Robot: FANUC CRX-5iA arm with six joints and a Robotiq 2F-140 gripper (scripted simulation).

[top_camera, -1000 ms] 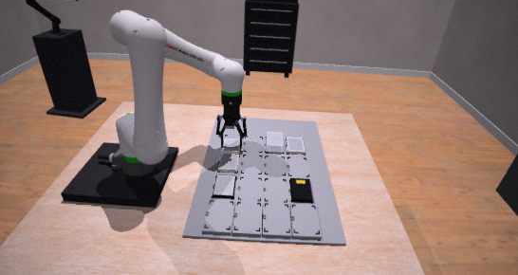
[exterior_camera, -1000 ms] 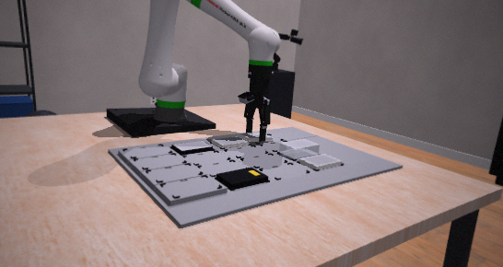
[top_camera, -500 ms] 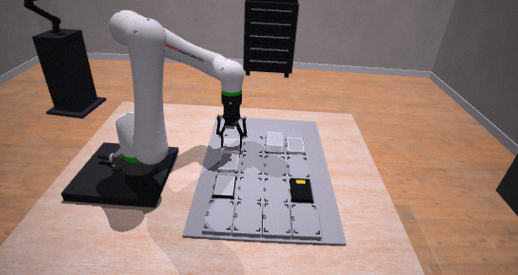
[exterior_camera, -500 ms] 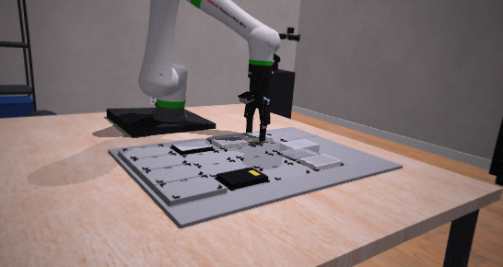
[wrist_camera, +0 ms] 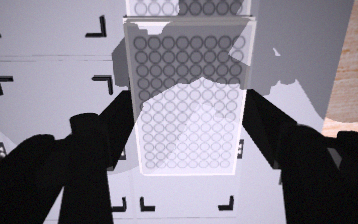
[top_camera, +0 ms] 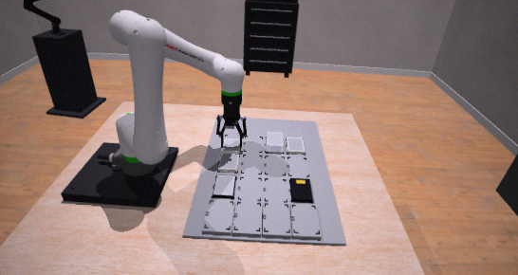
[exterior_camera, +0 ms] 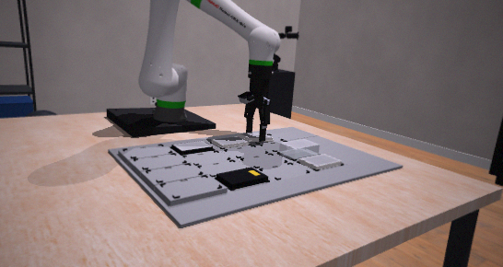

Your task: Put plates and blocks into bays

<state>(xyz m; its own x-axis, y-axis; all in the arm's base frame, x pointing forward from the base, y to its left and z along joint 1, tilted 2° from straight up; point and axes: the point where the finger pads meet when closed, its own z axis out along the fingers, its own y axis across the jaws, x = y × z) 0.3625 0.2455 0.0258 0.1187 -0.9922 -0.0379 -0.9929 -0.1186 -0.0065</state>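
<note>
Right now my hand is 20 mm above the white plate. Also, from my hand: pale 96-well plate (120 mm to the right, 30 mm below, 10 mm ahead); then bay label 33 (260 mm to the right, 200 mm ahead, 40 mm below); then sealed 96-well plate (280 mm to the right, 30 mm below, 30 mm ahead).
</note>
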